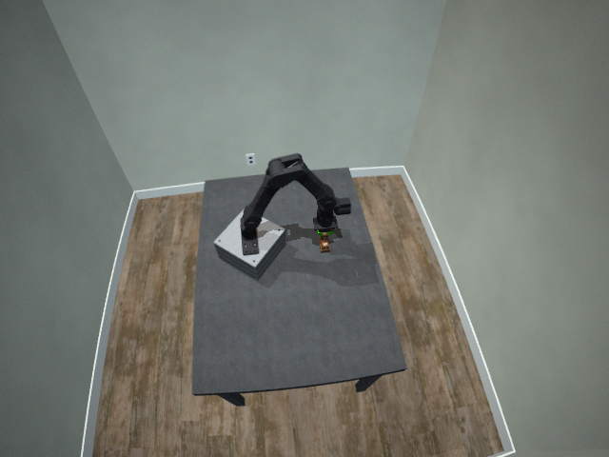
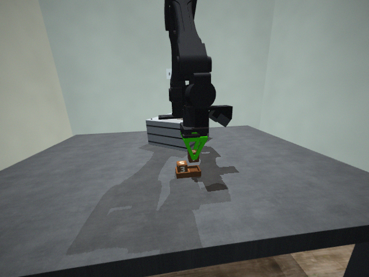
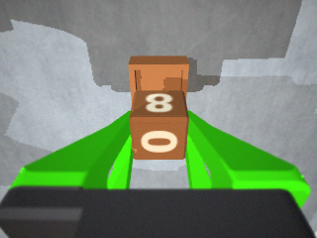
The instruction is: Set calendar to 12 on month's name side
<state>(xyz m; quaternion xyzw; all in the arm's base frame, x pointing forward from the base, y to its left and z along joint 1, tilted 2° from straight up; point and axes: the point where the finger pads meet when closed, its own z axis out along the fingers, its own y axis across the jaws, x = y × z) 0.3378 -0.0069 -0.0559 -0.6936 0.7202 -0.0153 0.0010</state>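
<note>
Right now the brown tray is 20 mm to the right of my hand and 50 mm below it.
</note>
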